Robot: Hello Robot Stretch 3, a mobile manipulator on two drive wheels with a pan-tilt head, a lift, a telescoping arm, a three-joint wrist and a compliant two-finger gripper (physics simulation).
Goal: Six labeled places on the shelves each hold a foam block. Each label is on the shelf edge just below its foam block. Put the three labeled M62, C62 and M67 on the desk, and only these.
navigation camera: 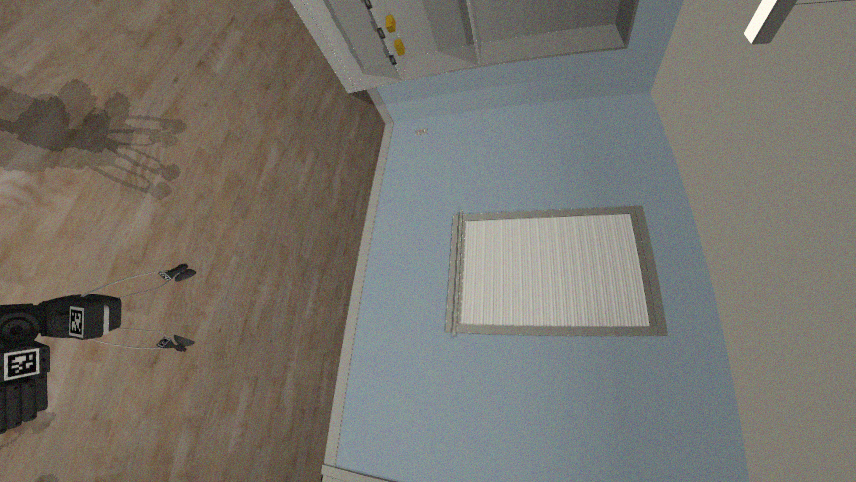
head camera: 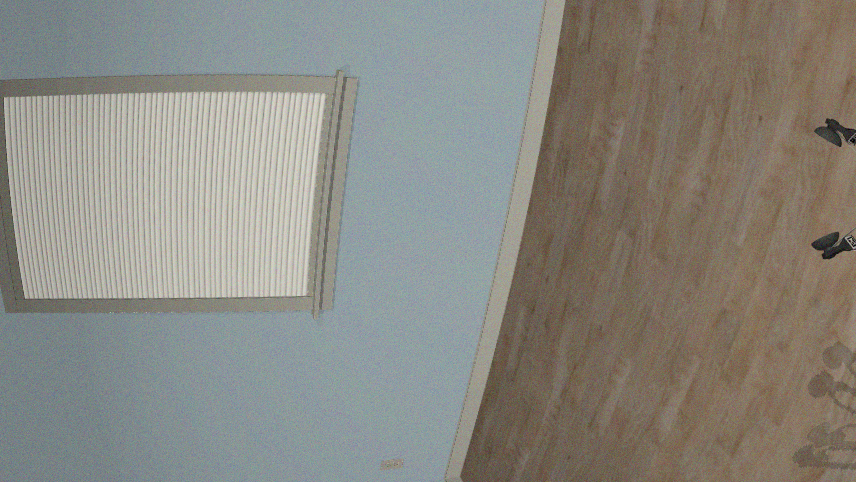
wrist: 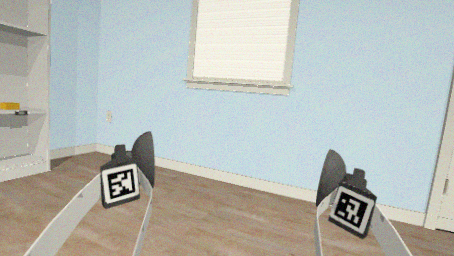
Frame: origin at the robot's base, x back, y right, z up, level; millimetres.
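Where they show: gripper, fingertip midpoint: (navigation camera: 193, 306) (head camera: 815, 187) (wrist: 236, 160).
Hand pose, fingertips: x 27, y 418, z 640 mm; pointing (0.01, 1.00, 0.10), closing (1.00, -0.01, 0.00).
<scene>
After its pixels a point has its place.
Two yellow foam blocks sit on a shelf of the white shelf unit (navigation camera: 331, 41) @(x -1582, y 1555, z 100 mm) (wrist: 40, 75) @(x -1508, y 1965, z 745 mm) in the navigation view: one block (navigation camera: 390, 23) @(x -1643, y 1609, z 518 mm) and another block (navigation camera: 399, 46) @(x -1576, y 1765, z 520 mm). Small dark labels, such as this label (navigation camera: 392, 59) @(x -1484, y 1769, z 467 mm), line the shelf edge; their text is too small to read. In the wrist view a yellow block (wrist: 9, 106) @(x -1575, y 1772, z 506 mm) shows at the far left, with a dark label (wrist: 21, 113) @(x -1482, y 1771, z 464 mm) below and right of it. My gripper (head camera: 829, 188) @(x 27, y 418, z 640 mm) (navigation camera: 181, 307) @(x 27, y 418, z 640 mm) (wrist: 236, 160) @(x 27, y 418, z 640 mm) is open and empty, over the floor and well away from the shelves. The desk does not show.
A blue wall with a blind-covered window (head camera: 173, 194) @(x -2, y 2139, z 1372 mm) (navigation camera: 554, 272) @(x 4, y 2136, z 1466 mm) (wrist: 242, 40) @(x 12, y 2133, z 1150 mm) stands ahead of the gripper. A white door frame (wrist: 440, 160) @(x 1277, y 1645, z 440 mm) is at the right edge of the wrist view. Wood floor (head camera: 646, 239) @(x -118, y 1422, z 0 mm) (navigation camera: 257, 239) @(x -189, y 1161, z 0 mm) (wrist: 200, 215) @(x -133, y 1533, z 0 mm) lies between the gripper and the wall.
</scene>
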